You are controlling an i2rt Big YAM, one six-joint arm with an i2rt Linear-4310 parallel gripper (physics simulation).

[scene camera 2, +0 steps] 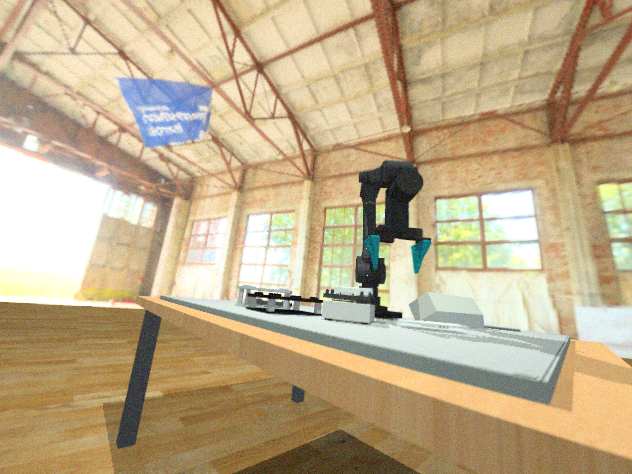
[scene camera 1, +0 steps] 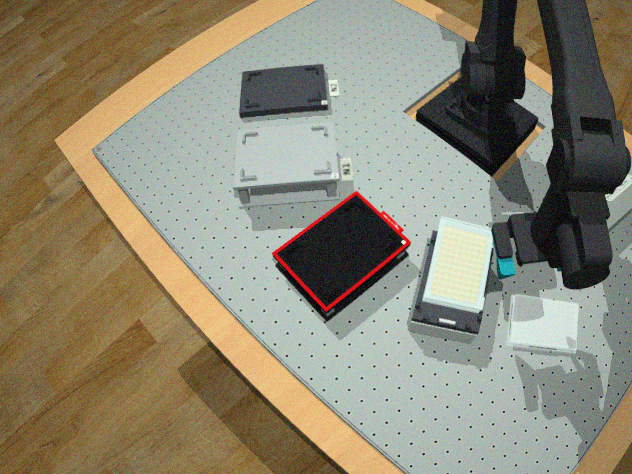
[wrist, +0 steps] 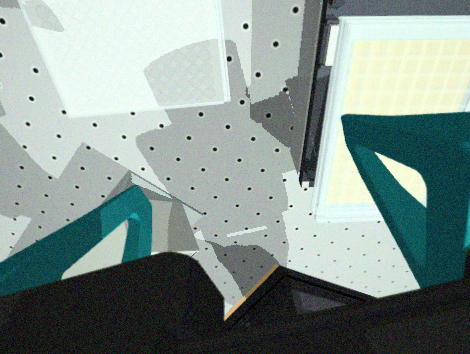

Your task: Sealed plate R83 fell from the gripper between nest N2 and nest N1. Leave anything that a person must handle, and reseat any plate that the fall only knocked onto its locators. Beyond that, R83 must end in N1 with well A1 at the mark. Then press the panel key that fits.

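Places are measured from the arm's base along level axes (x ahead, y left, z up), in metres.
Pixels of known places: gripper, fingertip midpoint: (scene camera 2: 396, 271) (scene camera 1: 529, 270) (wrist: 237, 164); arm's base at its link origin: (scene camera 1: 481, 118).
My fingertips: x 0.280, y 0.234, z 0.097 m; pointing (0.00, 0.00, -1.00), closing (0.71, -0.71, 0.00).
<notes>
Ahead of a thing's pixels: the offset from my fingertips to its top centre. "*": to the spot under its first point. Level surfaces: height alone.
My gripper (scene camera 1: 532, 268) (scene camera 2: 396, 270) (wrist: 237, 164) is open and empty, high above the table. A clear-framed plate with pale yellow wells {dx +0.029, dy -0.094, dz -0.038 m} (scene camera 1: 459, 265) (wrist: 407, 75) lies on a dark nest with a grey base {* dx +0.110, dy -0.054, dz -0.079 m} (scene camera 1: 446, 329) (scene camera 2: 348, 311), set off from its front end; I cannot tell if it is tilted. A whitish clear plate {dx -0.010, dy +0.072, dz -0.105 m} (scene camera 1: 543, 323) (wrist: 130, 60) lies flat on the table beside it. No R83 label is readable. Light grey nest N1 {dx +0.041, dy -0.425, dz -0.053 m} (scene camera 1: 285, 153) and dark nest N2 {dx -0.098, dy -0.571, dz -0.096 m} (scene camera 1: 283, 89) hold no plate. The panel's grey housing (scene camera 1: 620, 201) (scene camera 2: 444, 308) shows; its keys are hidden.
A black nest with a red outline {dx +0.106, dy -0.251, dz -0.073 m} (scene camera 1: 342, 252) stands between N1 and the yellow-welled plate and holds no plate. The arm's base (scene camera 1: 439, 119) stands at the back. The perforated table top {dz -0.118 m} (scene camera 1: 168, 168) has a wooden rim {* dx +0.307, dy -0.264, dz -0.132 m} (scene camera 1: 245, 352).
</notes>
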